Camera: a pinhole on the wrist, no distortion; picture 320 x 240 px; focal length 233.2 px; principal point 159.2 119.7 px. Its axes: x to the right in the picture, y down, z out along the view. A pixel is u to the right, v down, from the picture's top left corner.
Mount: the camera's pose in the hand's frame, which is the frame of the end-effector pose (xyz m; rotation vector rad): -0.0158 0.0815 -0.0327 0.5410 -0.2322 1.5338
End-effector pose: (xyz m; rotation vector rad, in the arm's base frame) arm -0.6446 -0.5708 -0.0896 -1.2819 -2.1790 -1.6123
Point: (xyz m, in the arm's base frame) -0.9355 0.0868 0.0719
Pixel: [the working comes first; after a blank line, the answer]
In the camera's frame: 0.1108 -0.5485 0.5389

outside the picture
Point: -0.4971 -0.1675 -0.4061
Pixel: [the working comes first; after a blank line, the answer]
In the camera's frame: 0.0995 0.1479 0.5563

201 182
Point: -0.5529 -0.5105 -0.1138
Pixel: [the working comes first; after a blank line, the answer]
In the camera's frame: 0.0305 0.0472 0.1189

219 212
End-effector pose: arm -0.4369 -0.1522 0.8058 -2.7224 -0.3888 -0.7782
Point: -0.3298 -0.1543 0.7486
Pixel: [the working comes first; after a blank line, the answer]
In the camera's frame: 0.0347 -0.0447 0.1403

217 45
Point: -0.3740 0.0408 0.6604
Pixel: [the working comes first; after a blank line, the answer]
In the camera's frame: -0.0690 0.0350 0.3155

108 146
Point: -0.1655 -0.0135 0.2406
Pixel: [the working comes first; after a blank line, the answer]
In the camera's frame: 0.3030 0.1708 0.5721

283 189
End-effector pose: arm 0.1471 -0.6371 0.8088 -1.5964 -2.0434 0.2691
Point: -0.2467 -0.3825 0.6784
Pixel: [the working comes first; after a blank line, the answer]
In the camera's frame: -0.0523 -0.1920 0.5189

136 33
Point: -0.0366 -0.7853 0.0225
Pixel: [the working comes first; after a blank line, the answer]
In the camera's frame: 0.4216 0.4486 0.5595

outside the picture
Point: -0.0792 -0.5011 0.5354
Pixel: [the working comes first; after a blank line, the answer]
In the camera's frame: 0.0994 -0.0218 0.4161

215 108
